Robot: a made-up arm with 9 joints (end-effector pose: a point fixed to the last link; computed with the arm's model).
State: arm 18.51 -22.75 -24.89 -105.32 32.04 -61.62 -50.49 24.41 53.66
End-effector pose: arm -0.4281 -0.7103 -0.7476 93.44 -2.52 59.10
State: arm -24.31 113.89 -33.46 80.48 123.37 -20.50 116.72 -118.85 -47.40
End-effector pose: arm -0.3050 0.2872 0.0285 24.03 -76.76 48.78
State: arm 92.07 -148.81 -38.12 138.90 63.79 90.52 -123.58 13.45 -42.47
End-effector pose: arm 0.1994 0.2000 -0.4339 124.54 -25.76 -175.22
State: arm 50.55 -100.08 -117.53 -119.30 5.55 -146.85 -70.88 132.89 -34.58
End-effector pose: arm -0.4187 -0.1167 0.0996 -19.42 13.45 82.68
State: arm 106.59 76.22 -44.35 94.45 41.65 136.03 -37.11 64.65 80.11
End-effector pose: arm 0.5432 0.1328 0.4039 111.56 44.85 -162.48
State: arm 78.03 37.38 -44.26 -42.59 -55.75 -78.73 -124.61 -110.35 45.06
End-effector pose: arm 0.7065 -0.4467 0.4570 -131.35 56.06 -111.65
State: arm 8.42 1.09 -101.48 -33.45 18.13 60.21 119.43 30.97 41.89
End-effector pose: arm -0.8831 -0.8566 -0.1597 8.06 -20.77 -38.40
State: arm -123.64 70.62 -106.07 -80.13 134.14 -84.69 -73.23 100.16 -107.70
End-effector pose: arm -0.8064 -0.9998 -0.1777 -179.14 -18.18 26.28
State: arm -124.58 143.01 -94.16 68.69 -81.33 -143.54 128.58 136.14 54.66
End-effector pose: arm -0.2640 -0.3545 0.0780 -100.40 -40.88 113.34
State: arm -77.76 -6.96 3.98 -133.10 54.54 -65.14 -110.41 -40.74 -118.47
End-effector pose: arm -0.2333 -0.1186 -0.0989 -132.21 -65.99 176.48
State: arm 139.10 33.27 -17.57 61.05 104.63 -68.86 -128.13 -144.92 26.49
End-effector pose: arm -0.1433 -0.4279 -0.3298 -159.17 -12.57 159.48
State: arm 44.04 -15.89 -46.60 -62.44 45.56 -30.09 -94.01 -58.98 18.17
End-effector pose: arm 0.2388 -0.5599 -0.4141 140.65 41.10 -177.31
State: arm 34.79 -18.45 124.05 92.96 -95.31 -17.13 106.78 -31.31 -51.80
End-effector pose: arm -0.9130 -0.2627 -0.0927 123.88 51.22 -44.42
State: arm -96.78 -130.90 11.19 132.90 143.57 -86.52 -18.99 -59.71 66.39
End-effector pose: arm 0.4941 0.0503 0.6015 -131.35 14.65 -87.46
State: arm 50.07 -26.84 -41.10 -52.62 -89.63 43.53 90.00 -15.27 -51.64
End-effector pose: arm 0.3315 -0.6090 -0.6510 -155.65 12.55 173.97
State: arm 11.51 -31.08 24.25 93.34 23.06 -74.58 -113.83 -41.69 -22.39
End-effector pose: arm -0.3475 -0.1126 0.7043 5.61 39.29 171.30
